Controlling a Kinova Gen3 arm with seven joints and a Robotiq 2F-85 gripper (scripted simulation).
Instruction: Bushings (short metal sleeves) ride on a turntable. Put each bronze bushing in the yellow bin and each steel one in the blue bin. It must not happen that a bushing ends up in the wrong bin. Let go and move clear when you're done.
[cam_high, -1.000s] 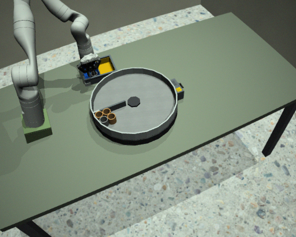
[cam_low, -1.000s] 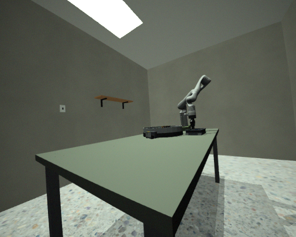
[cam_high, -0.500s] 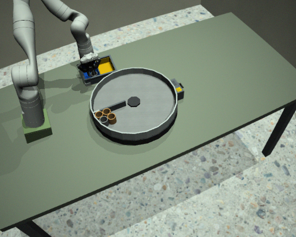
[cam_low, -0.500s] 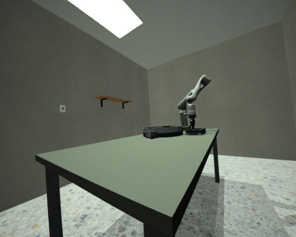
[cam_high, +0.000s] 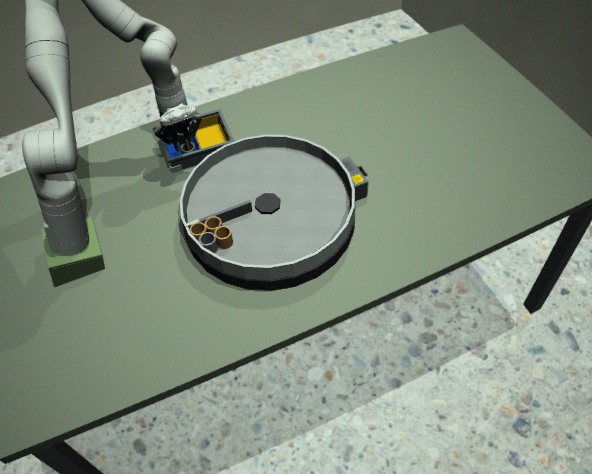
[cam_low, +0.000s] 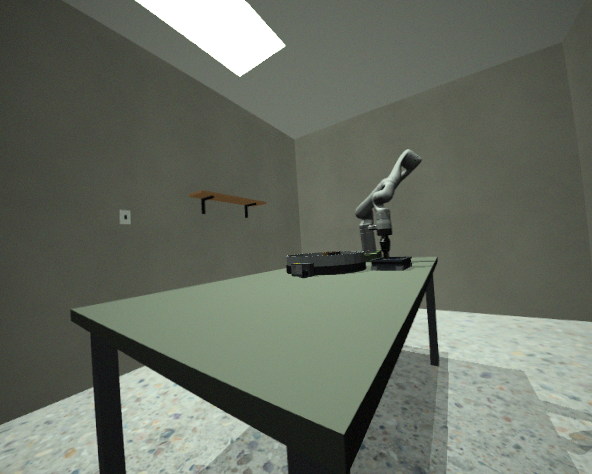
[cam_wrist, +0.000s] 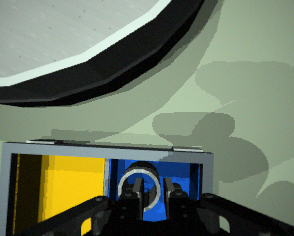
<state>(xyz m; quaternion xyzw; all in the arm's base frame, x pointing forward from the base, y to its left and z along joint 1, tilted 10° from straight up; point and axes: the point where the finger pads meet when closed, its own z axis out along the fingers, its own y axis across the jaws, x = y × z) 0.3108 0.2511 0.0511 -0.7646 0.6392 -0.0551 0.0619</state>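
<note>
The turntable is 270 mm to the right of my hand, 180 mm ahead of it and 10 mm below it.
</note>
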